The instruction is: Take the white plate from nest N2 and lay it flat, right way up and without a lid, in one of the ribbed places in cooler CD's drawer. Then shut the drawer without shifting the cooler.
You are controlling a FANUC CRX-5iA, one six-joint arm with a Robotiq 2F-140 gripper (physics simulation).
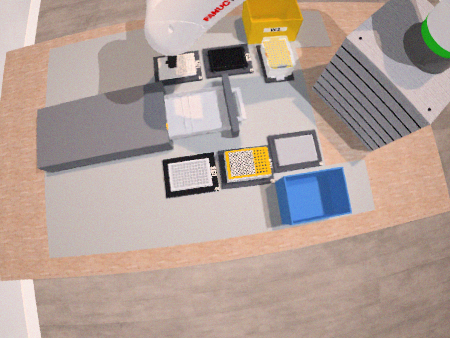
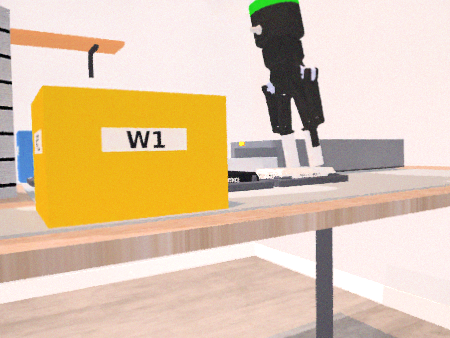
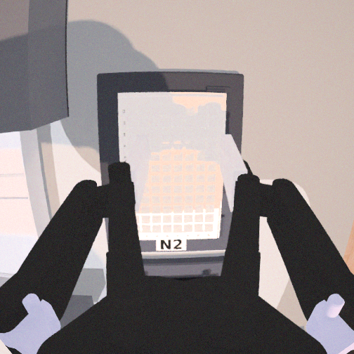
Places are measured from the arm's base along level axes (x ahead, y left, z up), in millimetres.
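Pixels of known places: gripper, fingertip midpoint: (image 2: pixel 304 166); arm's base, origin of the base link: (image 1: pixel 427 48).
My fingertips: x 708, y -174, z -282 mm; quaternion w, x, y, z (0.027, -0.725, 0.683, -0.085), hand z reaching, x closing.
Observation:
Ahead of a thing's pixels: the offset from my fingertips to its top centre. "*": to the spot under its first point.
The white plate {19 mm back, 8 mm left, 2 mm down} (image 1: pixel 185 65) (image 2: pixel 310 172) (image 3: pixel 185 185) lies roughly level in nest N2 (image 3: pixel 107 125). My gripper (image 1: pixel 172 62) (image 2: pixel 304 165) (image 3: pixel 184 150) is partly open and points down, its pale fingertips low at the plate, one towards each long side. No firm grip on the plate shows, and exact contact is unclear. Cooler CD (image 1: pixel 100 125) (image 2: pixel 370 154) is a long grey box. Its drawer {* 60 mm back, 187 mm left, 15 mm down} (image 1: pixel 192 112) is pulled out and shows pale ribbed places. The drawer's grey front {182 mm back, 188 mm left, 42 mm up} (image 1: pixel 230 107) has a light handle at its outer side.
Black-plate nest {* 195 mm back, 8 mm left, 3 mm down} (image 1: pixel 227 59) stands beside N2, then a nest with a yellow-topped plate {365 mm back, 20 mm left, 49 mm up} (image 1: pixel 277 52). Yellow bin W1 {368 mm back, 137 mm right, 92 mm up} (image 1: pixel 272 22) (image 2: pixel 132 160) is behind. Several nests, including the yellow rack's {209 mm back, 383 mm left, 48 mm up} (image 1: pixel 248 164), and the blue bin {385 mm back, 504 mm left, 92 mm up} (image 1: pixel 315 195) lie across the drawer. The robot base (image 1: pixel 370 95) is at right.

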